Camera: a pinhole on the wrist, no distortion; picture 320 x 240 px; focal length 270.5 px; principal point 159.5 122.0 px. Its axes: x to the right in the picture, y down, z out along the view. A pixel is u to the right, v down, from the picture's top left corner.
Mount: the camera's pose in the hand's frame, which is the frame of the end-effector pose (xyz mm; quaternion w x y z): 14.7 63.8 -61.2 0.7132 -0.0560 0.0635 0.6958
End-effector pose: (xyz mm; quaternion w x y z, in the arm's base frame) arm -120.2 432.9 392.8 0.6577 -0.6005 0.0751 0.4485
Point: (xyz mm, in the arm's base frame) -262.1 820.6 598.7
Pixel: 18.2 142.2
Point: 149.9 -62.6 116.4
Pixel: behind the camera
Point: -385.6 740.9 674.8
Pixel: 39.9 231.7
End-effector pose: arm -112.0 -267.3 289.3 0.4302 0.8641 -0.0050 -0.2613
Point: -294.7 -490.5 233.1
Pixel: 107.4 202.1
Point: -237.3 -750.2 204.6
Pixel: 190.4 112.2
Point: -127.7 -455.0 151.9
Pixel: 61.7 44.0
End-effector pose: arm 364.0 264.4 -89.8 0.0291 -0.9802 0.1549 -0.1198
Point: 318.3 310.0 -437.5
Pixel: 65.4 232.5
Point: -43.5 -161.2 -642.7
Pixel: outside the picture
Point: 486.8 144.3 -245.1
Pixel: 148.5 12.3
